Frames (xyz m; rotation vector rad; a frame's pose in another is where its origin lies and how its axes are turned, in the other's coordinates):
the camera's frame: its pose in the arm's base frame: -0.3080 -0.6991 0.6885 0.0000 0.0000 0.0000
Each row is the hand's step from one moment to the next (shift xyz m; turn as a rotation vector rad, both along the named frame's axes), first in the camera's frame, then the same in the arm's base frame.
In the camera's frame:
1: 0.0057 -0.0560 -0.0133 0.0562 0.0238 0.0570
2: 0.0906 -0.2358 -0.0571 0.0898 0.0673 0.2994
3: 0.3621 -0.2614 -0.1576 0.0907 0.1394 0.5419
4: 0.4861 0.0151 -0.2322 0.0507 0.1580 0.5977
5: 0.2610 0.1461 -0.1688 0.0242 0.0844 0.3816
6: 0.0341 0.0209 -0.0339 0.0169 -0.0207 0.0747
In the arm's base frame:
1: 0.0057 -0.0560 -0.0133 0.0562 0.0238 0.0570
2: 0.0906 -0.2358 -0.0571 0.0898 0.0673 0.2994
3: 0.3621 -0.2614 -0.1576 0.0907 0.1394 0.5419
4: 0.4861 0.0151 -0.2322 0.0507 0.1580 0.5977
5: 0.2610 0.1461 -0.1688 0.0242 0.0844 0.3816
6: 0.0341 0.0209 -0.0339 0.0169 -0.0207 0.0747

